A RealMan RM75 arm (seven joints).
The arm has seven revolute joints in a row. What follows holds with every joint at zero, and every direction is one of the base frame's. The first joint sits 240.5 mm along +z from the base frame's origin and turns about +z. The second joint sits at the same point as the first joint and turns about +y. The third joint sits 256 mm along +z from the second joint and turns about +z. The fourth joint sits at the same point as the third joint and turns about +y. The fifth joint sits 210 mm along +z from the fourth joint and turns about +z. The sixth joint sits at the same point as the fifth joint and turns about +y. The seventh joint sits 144 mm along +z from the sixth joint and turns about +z. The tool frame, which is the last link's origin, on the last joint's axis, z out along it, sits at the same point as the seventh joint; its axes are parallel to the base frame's.
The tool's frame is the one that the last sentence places.
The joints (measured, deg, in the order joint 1, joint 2, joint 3, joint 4, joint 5, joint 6, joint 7), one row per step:
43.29 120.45 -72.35 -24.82 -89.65 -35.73 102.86
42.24 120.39 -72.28 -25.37 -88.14 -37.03 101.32
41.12 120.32 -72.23 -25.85 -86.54 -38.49 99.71
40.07 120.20 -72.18 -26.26 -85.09 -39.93 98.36
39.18 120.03 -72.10 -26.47 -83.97 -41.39 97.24
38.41 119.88 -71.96 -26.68 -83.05 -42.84 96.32
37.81 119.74 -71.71 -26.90 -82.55 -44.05 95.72
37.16 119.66 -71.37 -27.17 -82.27 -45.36 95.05
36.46 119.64 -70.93 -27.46 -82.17 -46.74 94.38
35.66 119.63 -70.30 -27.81 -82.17 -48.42 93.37
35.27 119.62 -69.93 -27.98 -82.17 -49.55 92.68
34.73 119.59 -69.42 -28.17 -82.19 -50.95 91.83
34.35 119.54 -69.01 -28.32 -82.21 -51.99 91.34
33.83 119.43 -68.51 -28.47 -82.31 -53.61 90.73
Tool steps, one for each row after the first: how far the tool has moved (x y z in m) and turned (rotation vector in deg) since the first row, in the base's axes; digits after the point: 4 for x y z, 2 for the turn. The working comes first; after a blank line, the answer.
Tool pose at each row, in the base's axes (x y z in m, rotation vector in deg; the steps are taken from these numbers as rounded here):
0.2251 0.4273 -0.0726 -128.09 63.82 27.11
0.2269 0.4241 -0.0709 -128.45 63.64 28.56
0.2292 0.4203 -0.0693 -128.85 63.49 30.10
0.2315 0.4167 -0.0675 -129.17 63.44 31.60
0.2339 0.4132 -0.0658 -129.59 63.42 32.82
0.2356 0.4100 -0.0641 -130.04 63.38 34.06
0.2369 0.4076 -0.0623 -130.38 63.31 35.03
0.2382 0.4048 -0.0608 -130.87 63.07 35.92
0.2397 0.4015 -0.0596 -131.42 62.82 36.79
0.2412 0.3976 -0.0581 -132.16 62.17 37.76
0.2414 0.3953 -0.0572 -132.80 61.59 38.40
0.2423 0.3923 -0.0560 -133.48 60.93 39.18
0.2429 0.3903 -0.0547 -133.90 60.55 39.83
0.2438 0.3871 -0.0531 -134.70 60.05 40.70

0.0018 -0.0032 0.0017 0.05 1.00 0.62
0.0041 -0.0070 0.0033 0.05 2.08 1.27
0.0064 -0.0106 0.0051 0.06 3.16 1.81
0.0088 -0.0141 0.0068 -0.08 4.08 2.31
0.0105 -0.0173 0.0085 -0.25 5.00 2.84
0.0118 -0.0197 0.0103 -0.35 5.70 3.26
0.0131 -0.0225 0.0118 -0.53 6.31 3.83
0.0146 -0.0258 0.0130 -0.76 6.92 4.42
0.0161 -0.0297 0.0145 -0.97 7.48 5.35
0.0163 -0.0320 0.0154 -1.18 7.82 6.10
0.0172 -0.0350 0.0166 -1.38 8.24 6.95
0.0178 -0.0370 0.0179 -1.49 8.63 7.50
0.0187 -0.0402 0.0195 -1.85 9.19 8.33

